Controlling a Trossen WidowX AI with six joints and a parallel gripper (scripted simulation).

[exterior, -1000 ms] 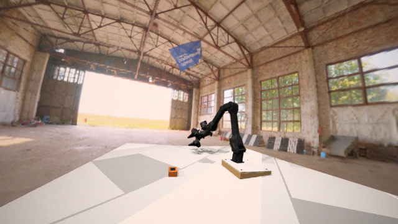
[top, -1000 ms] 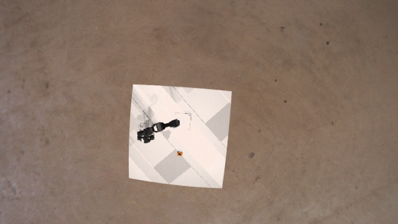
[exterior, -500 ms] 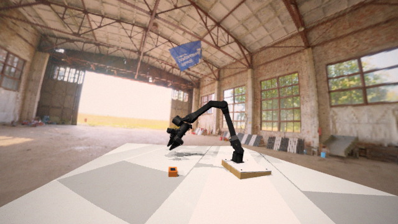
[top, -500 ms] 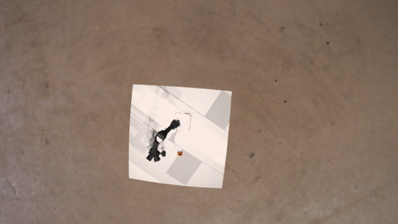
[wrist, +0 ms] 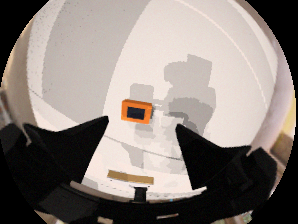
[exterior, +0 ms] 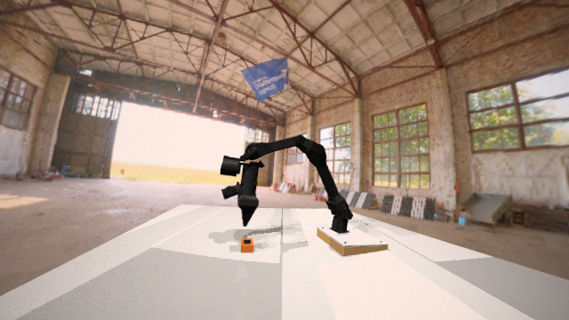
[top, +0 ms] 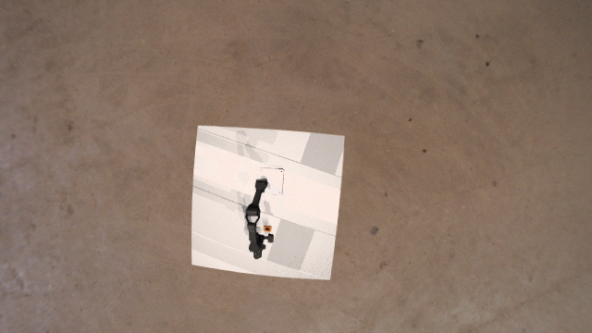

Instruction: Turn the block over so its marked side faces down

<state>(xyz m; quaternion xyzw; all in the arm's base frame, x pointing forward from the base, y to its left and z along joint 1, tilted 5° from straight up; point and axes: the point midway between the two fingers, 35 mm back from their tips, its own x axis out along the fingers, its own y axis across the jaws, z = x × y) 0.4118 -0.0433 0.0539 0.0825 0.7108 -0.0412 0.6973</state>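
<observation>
The block is 1 cm behind my gripper tip, 2 cm to the left of it and 7 cm below it.
</observation>
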